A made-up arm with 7 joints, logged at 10 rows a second.
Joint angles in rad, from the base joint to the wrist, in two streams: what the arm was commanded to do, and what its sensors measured. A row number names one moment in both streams.
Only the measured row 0 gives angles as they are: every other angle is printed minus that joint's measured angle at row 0.
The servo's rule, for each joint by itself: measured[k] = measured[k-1] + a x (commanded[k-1-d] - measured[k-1]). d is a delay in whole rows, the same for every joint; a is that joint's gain. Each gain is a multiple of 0.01, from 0.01 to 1. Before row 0 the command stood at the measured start. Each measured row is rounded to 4 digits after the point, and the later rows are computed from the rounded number. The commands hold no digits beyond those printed.
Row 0, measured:
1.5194, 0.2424, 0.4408, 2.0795, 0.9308, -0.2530, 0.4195
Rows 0 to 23, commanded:
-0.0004, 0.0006, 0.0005, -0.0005, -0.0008, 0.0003, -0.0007
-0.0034, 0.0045, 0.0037, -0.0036, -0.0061, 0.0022, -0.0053
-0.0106, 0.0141, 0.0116, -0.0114, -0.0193, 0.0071, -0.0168
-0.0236, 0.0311, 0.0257, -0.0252, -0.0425, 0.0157, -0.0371
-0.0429, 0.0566, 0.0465, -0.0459, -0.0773, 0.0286, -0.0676
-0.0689, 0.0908, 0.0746, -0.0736, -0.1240, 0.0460, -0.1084
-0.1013, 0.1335, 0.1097, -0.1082, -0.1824, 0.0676, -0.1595
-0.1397, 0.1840, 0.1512, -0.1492, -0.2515, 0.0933, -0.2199
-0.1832, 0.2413, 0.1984, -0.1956, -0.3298, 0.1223, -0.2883
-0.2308, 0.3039, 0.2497, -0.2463, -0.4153, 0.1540, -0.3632
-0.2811, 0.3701, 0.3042, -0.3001, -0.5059, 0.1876, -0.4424
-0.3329, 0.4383, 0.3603, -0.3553, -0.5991, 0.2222, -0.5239
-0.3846, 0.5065, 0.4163, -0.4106, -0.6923, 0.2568, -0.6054
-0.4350, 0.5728, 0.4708, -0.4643, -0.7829, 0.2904, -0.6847
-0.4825, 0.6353, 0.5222, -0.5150, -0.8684, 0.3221, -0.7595
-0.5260, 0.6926, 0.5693, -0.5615, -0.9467, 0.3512, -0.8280
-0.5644, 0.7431, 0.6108, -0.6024, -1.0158, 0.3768, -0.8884
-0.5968, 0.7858, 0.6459, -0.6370, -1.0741, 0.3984, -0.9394
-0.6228, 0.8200, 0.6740, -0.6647, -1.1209, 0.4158, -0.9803
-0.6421, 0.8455, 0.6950, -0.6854, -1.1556, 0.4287, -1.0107
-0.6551, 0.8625, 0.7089, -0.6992, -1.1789, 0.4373, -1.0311
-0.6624, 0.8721, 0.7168, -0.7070, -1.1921, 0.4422, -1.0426
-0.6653, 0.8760, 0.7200, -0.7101, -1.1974, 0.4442, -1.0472
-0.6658, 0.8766, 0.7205, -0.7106, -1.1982, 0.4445, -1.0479
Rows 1 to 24, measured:
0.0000, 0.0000, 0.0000, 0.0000, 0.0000, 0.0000, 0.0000
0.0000, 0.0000, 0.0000, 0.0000, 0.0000, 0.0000, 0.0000
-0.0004, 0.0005, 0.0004, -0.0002, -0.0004, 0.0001, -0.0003
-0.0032, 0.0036, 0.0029, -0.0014, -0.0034, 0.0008, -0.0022
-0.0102, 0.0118, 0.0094, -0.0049, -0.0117, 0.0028, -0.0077
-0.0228, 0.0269, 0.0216, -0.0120, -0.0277, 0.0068, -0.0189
-0.0417, 0.0501, 0.0403, -0.0239, -0.0535, 0.0136, -0.0374
-0.0673, 0.0818, 0.0660, -0.0413, -0.0902, 0.0236, -0.0644
-0.0993, 0.1221, 0.0988, -0.0647, -0.1381, 0.0372, -0.1005
-0.1373, 0.1704, 0.1381, -0.0943, -0.1971, 0.0546, -0.1459
-0.1804, 0.2257, 0.1833, -0.1298, -0.2661, 0.0756, -0.2000
-0.2278, 0.2867, 0.2331, -0.1706, -0.3437, 0.0999, -0.2620
-0.2779, 0.3518, 0.2864, -0.2159, -0.4280, 0.1271, -0.3306
-0.3296, 0.4193, 0.3418, -0.2647, -0.5170, 0.1566, -0.4041
-0.3813, 0.4873, 0.3977, -0.3158, -0.6082, 0.1877, -0.4806
-0.4318, 0.5540, 0.4525, -0.3678, -0.6990, 0.2195, -0.5582
-0.4795, 0.6174, 0.5048, -0.4193, -0.7871, 0.2513, -0.6347
-0.5232, 0.6761, 0.5532, -0.4691, -0.8701, 0.2823, -0.7082
-0.5619, 0.7284, 0.5964, -0.5158, -0.9459, 0.3116, -0.7767
-0.5947, 0.7732, 0.6335, -0.5582, -1.0126, 0.3385, -0.8385
-0.6211, 0.8097, 0.6639, -0.5955, -1.0689, 0.3625, -0.8924
-0.6408, 0.8376, 0.6872, -0.6270, -1.1140, 0.3830, -0.9374
-0.6542, 0.8570, 0.7035, -0.6523, -1.1477, 0.3998, -0.9730
-0.6619, 0.8688, 0.7135, -0.6714, -1.1708, 0.4129, -0.9994
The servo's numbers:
d 2
a 0.94 0.78 0.75 0.35 0.52 0.31 0.38

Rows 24 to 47, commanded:
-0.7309, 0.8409, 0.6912, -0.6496, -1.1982, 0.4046, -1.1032
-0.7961, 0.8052, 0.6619, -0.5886, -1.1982, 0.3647, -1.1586
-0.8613, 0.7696, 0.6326, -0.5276, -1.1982, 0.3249, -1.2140
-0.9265, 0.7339, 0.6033, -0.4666, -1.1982, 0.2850, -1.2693
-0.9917, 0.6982, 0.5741, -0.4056, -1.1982, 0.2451, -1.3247
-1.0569, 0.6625, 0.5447, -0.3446, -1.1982, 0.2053, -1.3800
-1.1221, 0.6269, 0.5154, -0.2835, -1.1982, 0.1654, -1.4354
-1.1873, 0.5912, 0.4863, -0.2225, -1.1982, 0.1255, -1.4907
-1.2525, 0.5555, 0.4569, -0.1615, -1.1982, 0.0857, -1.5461
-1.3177, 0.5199, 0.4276, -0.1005, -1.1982, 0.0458, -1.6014
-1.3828, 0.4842, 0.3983, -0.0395, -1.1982, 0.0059, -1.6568
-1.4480, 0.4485, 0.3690, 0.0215, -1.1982, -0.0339, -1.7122
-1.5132, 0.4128, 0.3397, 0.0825, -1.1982, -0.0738, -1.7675
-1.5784, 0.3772, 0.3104, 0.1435, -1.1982, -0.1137, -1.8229
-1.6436, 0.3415, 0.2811, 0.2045, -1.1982, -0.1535, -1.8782
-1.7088, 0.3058, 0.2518, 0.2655, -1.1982, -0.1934, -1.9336
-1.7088, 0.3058, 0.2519, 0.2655, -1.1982, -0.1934, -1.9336
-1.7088, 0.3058, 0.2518, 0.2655, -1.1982, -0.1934, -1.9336
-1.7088, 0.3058, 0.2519, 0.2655, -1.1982, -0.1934, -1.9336
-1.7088, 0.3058, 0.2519, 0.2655, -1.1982, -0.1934, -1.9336
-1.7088, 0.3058, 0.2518, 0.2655, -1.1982, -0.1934, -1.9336
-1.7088, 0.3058, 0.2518, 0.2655, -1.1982, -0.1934, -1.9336
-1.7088, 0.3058, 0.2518, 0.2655, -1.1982, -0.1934, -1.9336
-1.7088, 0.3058, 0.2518, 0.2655, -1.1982, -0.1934, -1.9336
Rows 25 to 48, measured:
-0.6651, 0.8744, 0.7184, -0.6849, -1.1846, 0.4226, -1.0176
-0.6658, 0.8761, 0.7200, -0.6939, -1.1917, 0.4294, -1.0291
-0.7270, 0.8486, 0.6984, -0.6784, -1.1951, 0.4217, -1.0573
-0.7920, 0.8147, 0.6710, -0.6470, -1.1967, 0.4040, -1.0958
-0.8571, 0.7795, 0.6422, -0.6052, -1.1975, 0.3795, -1.1407
-0.9223, 0.7439, 0.6130, -0.5567, -1.1979, 0.3502, -1.1896
-0.9875, 0.7083, 0.5838, -0.5038, -1.1981, 0.3176, -1.2409
-1.0527, 0.6726, 0.5545, -0.4481, -1.1982, 0.2828, -1.2938
-1.1179, 0.6370, 0.5252, -0.3905, -1.1982, 0.2464, -1.3476
-1.1831, 0.6013, 0.4960, -0.3317, -1.1982, 0.2089, -1.4020
-1.2483, 0.5656, 0.4667, -0.2721, -1.1982, 0.1707, -1.4568
-1.3135, 0.5300, 0.4374, -0.2120, -1.1982, 0.1320, -1.5117
-1.3786, 0.4943, 0.4081, -0.1516, -1.1982, 0.0929, -1.5668
-1.4438, 0.4586, 0.3788, -0.0910, -1.1982, 0.0536, -1.6221
-1.5090, 0.4229, 0.3495, -0.0303, -1.1982, 0.0141, -1.6774
-1.5742, 0.3873, 0.3202, 0.0305, -1.1982, -0.0255, -1.7327
-1.6394, 0.3516, 0.2909, 0.0914, -1.1982, -0.0652, -1.7880
-1.7046, 0.3159, 0.2616, 0.1523, -1.1982, -0.1049, -1.8433
-1.7085, 0.3080, 0.2543, 0.1919, -1.1982, -0.1323, -1.8776
-1.7088, 0.3063, 0.2524, 0.2177, -1.1982, -0.1512, -1.8989
-1.7088, 0.3059, 0.2520, 0.2344, -1.1982, -0.1643, -1.9121
-1.7088, 0.3058, 0.2519, 0.2453, -1.1982, -0.1733, -1.9203
-1.7088, 0.3058, 0.2518, 0.2524, -1.1982, -0.1795, -1.9254
-1.7088, 0.3058, 0.2518, 0.2570, -1.1982, -0.1838, -1.9285

